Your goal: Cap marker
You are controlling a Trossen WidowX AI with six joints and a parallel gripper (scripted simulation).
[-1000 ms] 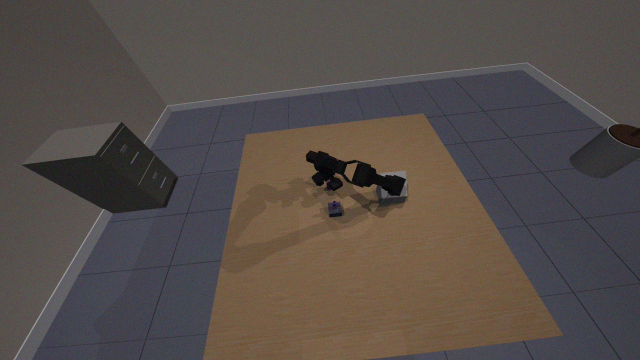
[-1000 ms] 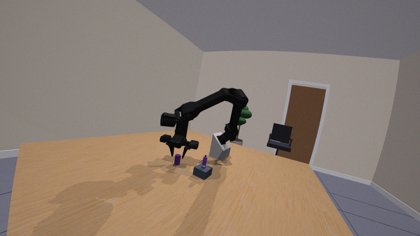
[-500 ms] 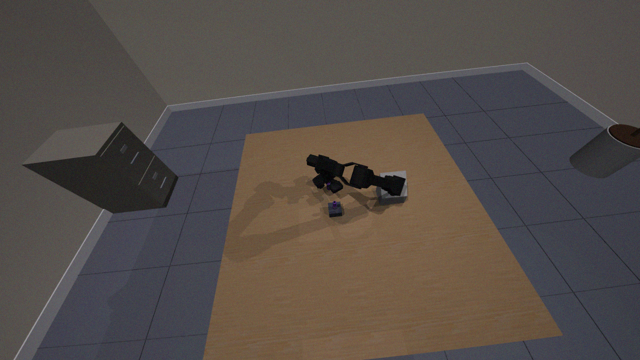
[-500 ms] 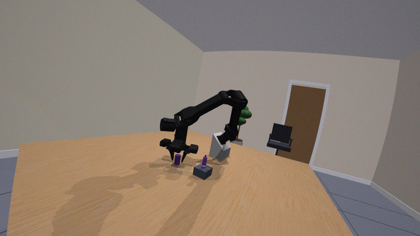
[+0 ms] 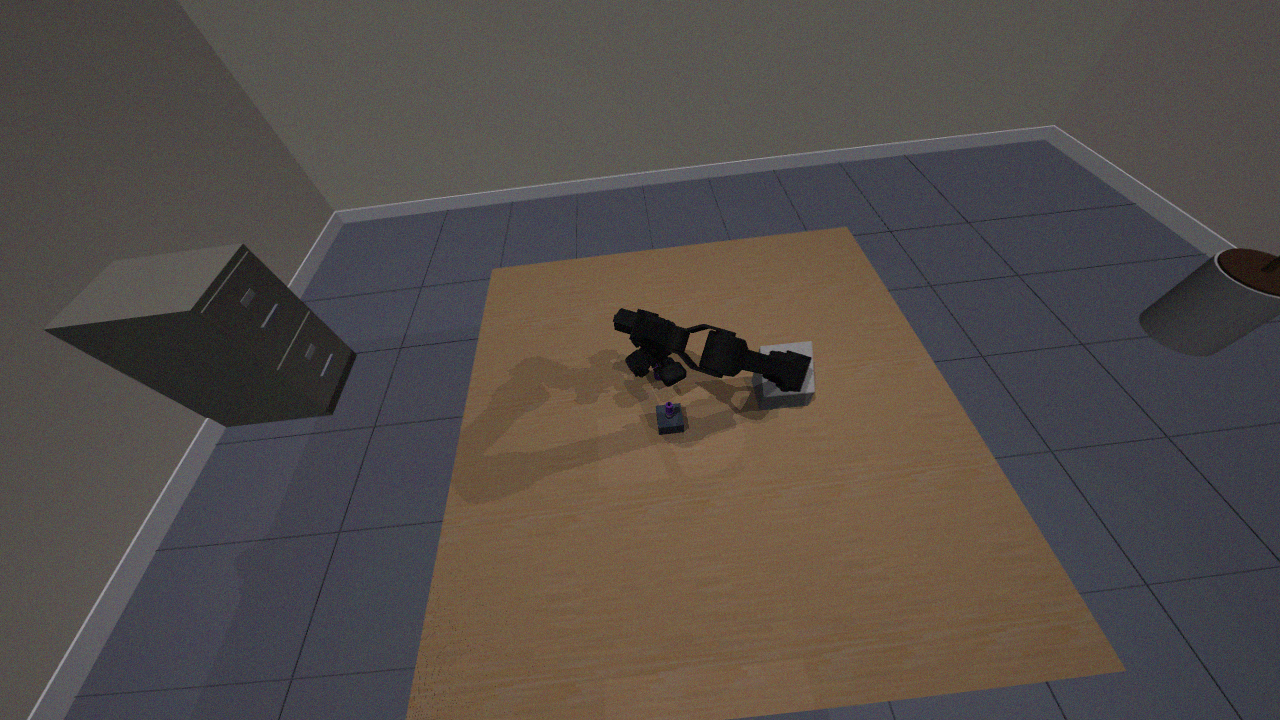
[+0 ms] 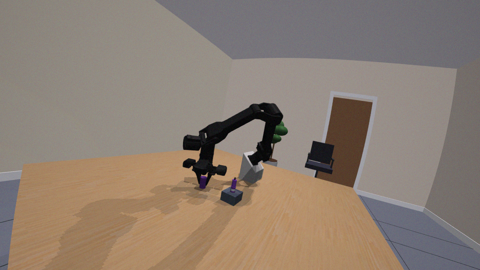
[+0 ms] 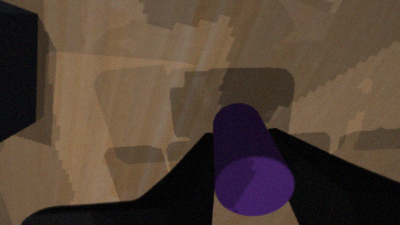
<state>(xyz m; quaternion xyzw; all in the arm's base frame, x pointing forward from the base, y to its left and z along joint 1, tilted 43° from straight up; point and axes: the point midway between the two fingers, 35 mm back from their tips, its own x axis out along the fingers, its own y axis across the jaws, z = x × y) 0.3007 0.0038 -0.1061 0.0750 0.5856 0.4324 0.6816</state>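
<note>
My gripper tip is 15 cm to the right of the holder block and 2 cm past it. Round my gripper tip: purple marker cap 1 cm above.
</note>
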